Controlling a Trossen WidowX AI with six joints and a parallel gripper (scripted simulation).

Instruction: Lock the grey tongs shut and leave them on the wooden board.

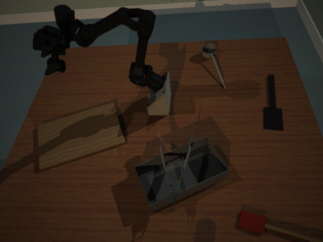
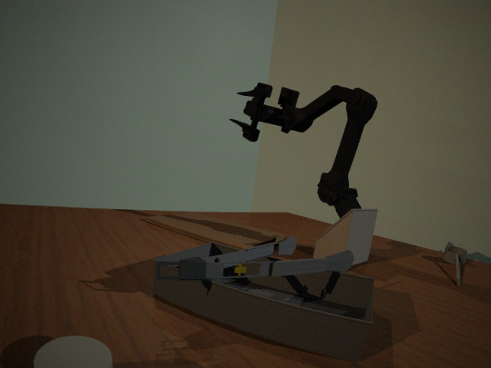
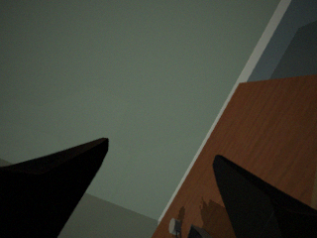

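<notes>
The roasting tin lies 140 mm ahead of my gripper tip, 470 mm to the left of it and 350 mm below it. Also, from my gripper tip: wooden board (10 mm ahead, 370 mm below); pale round thing (410 mm ahead, 580 mm to the left, 360 mm below); black spatula (260 mm behind, 810 mm to the left, 380 mm below).
</notes>
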